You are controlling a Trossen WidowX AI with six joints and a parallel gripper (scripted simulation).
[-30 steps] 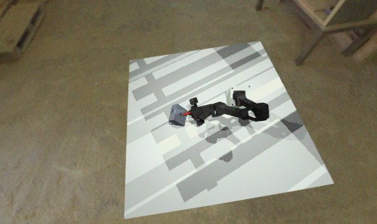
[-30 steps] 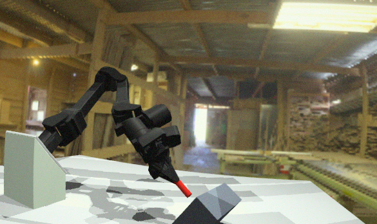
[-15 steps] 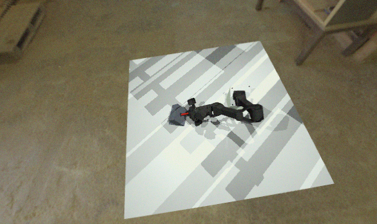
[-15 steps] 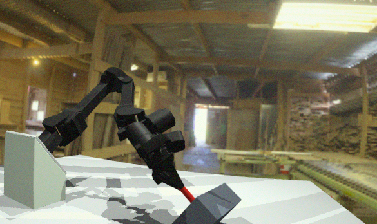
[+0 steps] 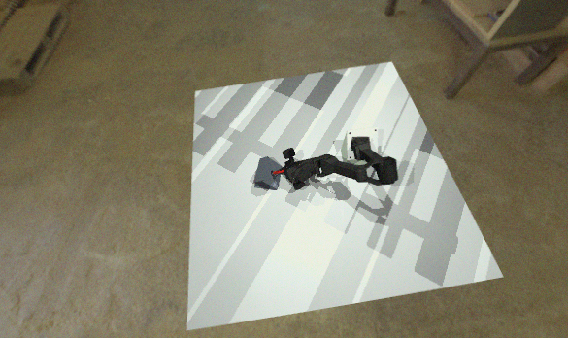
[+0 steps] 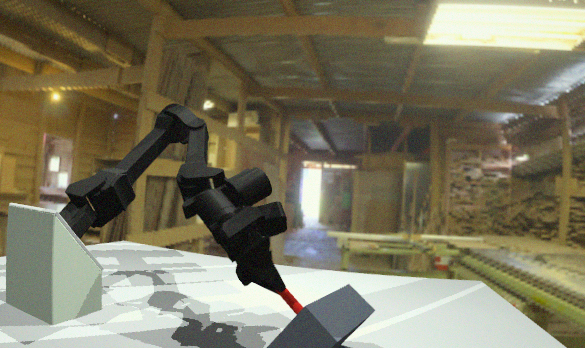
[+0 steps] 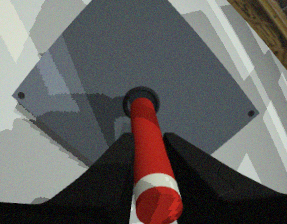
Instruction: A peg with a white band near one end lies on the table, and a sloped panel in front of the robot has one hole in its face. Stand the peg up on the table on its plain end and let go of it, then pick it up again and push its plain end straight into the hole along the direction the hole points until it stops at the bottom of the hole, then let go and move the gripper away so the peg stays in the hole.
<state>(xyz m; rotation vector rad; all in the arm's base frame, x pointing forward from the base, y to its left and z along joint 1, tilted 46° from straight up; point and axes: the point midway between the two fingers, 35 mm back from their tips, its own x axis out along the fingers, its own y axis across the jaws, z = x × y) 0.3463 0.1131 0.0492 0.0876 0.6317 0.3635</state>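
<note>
The dark sloped panel is 60 mm ahead of my gripper tip, 10 mm to the right of it and 50 mm below it. Also, from my gripper tip: red peg (10 mm behind, 10 mm above).
</note>
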